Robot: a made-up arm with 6 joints.
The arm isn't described. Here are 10 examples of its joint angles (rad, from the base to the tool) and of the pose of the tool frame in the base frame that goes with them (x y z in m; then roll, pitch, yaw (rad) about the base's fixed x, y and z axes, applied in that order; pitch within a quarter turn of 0, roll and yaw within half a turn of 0).
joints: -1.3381 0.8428 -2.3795 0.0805 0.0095 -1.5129
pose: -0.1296 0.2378 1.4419 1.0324 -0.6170 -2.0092
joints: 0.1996 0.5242 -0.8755 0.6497 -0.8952 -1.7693
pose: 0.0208 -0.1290 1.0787 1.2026 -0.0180 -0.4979
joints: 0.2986 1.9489 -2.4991 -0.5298 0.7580 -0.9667
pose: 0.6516 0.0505 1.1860 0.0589 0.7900 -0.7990
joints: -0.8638 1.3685 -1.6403 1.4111 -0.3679 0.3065
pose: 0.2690 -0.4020 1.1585 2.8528 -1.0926 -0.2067
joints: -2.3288 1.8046 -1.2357 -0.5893 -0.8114 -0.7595
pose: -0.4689 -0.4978 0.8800 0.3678 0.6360 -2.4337
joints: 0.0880 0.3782 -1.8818 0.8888 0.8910 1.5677
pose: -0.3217 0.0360 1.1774 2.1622 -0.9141 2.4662
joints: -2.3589 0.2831 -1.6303 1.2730 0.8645 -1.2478
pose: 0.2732 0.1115 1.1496 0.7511 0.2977 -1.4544
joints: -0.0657 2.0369 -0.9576 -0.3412 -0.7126 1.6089
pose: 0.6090 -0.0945 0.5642 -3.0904 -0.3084 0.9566
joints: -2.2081 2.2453 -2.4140 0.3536 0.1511 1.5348
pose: -0.5443 -0.7116 0.9360 -3.0123 -0.9227 -1.4567
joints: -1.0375 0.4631 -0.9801 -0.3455 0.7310 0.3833
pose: -0.0933 -0.1097 0.9633 2.2320 0.6215 -0.3539
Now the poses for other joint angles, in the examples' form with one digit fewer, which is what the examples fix.
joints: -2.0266 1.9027 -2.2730 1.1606 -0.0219 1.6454
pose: -0.300 -0.669 1.165 -0.737 -1.162 3.061
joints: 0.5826 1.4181 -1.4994 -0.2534 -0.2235 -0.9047
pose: 0.435 0.193 1.142 0.573 0.533 0.260
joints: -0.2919 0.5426 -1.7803 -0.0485 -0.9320 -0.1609
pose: -0.382 0.016 1.313 0.200 -1.018 0.886
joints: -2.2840 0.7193 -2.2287 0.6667 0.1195 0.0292
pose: 0.140 0.182 1.400 1.070 -0.501 -0.845
